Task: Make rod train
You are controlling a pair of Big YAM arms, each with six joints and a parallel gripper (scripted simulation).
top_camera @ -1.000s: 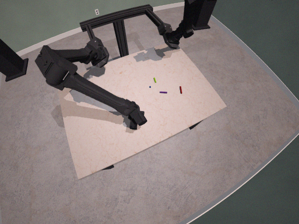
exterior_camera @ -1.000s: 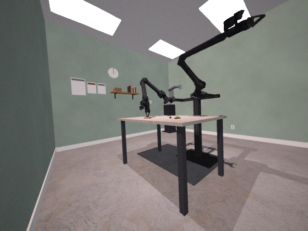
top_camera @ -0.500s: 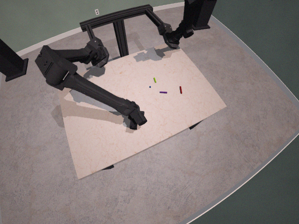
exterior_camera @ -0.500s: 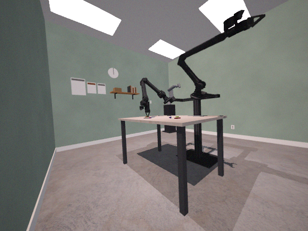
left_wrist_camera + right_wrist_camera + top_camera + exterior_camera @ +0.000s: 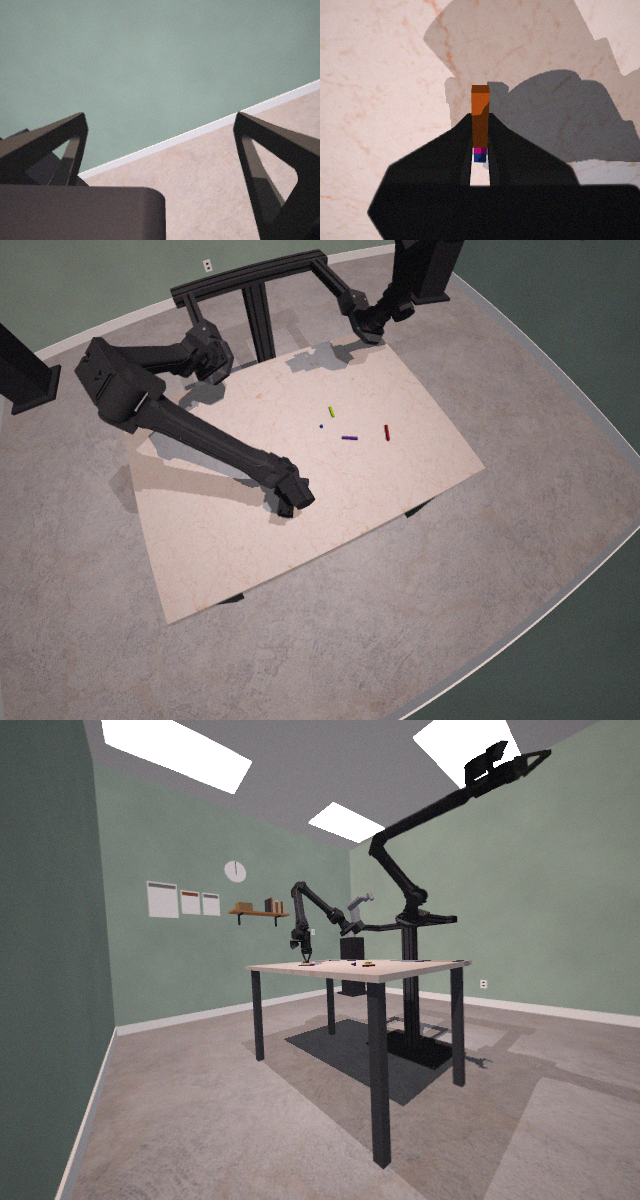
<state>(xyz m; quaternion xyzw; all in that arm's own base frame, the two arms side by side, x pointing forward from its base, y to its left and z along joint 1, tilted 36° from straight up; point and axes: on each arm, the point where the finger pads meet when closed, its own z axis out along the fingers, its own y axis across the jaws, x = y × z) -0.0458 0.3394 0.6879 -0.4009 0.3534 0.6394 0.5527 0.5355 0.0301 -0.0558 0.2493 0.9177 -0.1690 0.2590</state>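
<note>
My right hand is 10 mm short of the orange rod. The rest, counted from my right hand: purple rod (280 mm to the left, 160 mm behind, 20 mm below); then magenta rod (30 mm behind, 20 mm below, 10 mm to the left); then lime rod (300 mm behind, 250 mm to the left, 20 mm below).
</note>
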